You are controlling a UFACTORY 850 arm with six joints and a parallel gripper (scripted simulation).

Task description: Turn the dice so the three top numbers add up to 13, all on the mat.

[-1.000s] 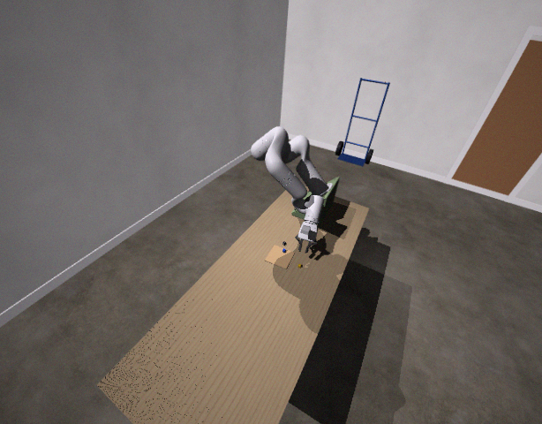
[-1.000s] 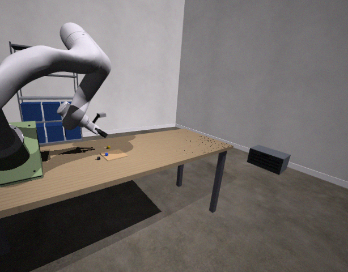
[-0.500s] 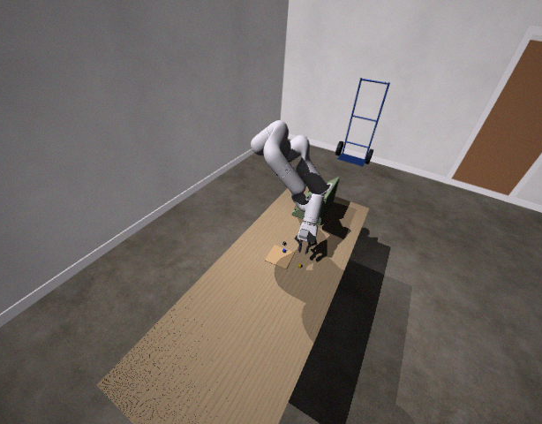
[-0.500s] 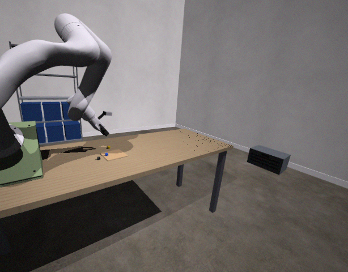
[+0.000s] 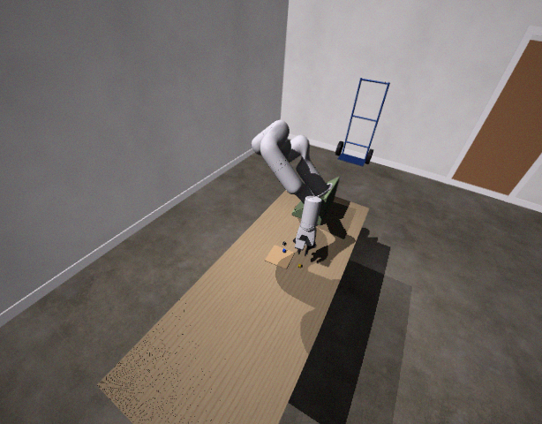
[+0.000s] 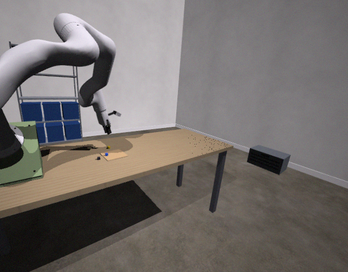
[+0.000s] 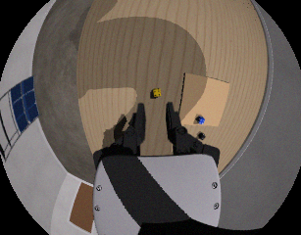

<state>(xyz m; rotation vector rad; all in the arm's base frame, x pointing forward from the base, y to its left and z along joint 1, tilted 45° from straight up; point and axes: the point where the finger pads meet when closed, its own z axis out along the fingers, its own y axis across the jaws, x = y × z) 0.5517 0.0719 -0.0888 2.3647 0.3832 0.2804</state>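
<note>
The yellow die lies 130 mm below my hand. The rest, counted from my hand: black die (160 mm to the right, 130 mm below, 110 mm behind); blue die (130 mm to the right, 130 mm below, 50 mm behind); tan mat (140 mm below, 130 mm to the right).
</note>
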